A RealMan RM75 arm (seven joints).
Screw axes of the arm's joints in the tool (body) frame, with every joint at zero. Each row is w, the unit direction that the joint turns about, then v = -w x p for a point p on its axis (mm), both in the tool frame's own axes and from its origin. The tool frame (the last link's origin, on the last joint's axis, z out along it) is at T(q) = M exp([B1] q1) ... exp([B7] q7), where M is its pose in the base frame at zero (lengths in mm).
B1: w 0 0 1 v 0 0 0
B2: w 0 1 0 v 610 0 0
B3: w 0 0 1 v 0 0 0
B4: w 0 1 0 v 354 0 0
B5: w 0 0 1 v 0 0 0
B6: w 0 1 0 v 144 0 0
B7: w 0 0 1 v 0 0 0
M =
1 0 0 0
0 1 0 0
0 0 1 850.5
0 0 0 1
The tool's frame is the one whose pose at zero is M.
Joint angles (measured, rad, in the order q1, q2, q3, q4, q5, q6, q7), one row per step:
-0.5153 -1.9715 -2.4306 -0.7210 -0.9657 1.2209 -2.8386
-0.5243 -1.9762 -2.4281 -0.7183 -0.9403 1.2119 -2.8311
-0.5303 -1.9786 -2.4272 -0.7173 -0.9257 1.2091 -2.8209
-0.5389 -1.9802 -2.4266 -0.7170 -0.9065 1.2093 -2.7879
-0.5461 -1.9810 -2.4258 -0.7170 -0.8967 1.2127 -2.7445
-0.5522 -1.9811 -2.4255 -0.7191 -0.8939 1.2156 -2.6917
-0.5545 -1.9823 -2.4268 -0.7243 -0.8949 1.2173 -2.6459
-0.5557 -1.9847 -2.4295 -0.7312 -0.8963 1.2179 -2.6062
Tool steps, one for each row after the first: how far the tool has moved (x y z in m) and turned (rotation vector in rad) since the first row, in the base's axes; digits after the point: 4 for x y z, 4 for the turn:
0.0004 0.0013 -0.0035 -0.0131 0.0250 -0.0078
0.0011 0.0022 -0.0053 -0.0219 0.0419 -0.0190
0.0024 0.0035 -0.0069 -0.0359 0.0744 -0.0523
0.0044 0.0047 -0.0079 -0.0474 0.1042 -0.0956
0.0069 0.0065 -0.0079 -0.0530 0.1351 -0.1475
0.0087 0.0077 -0.0072 -0.0523 0.1598 -0.1911
0.0103 0.0088 -0.0065 -0.0486 0.1809 -0.2284

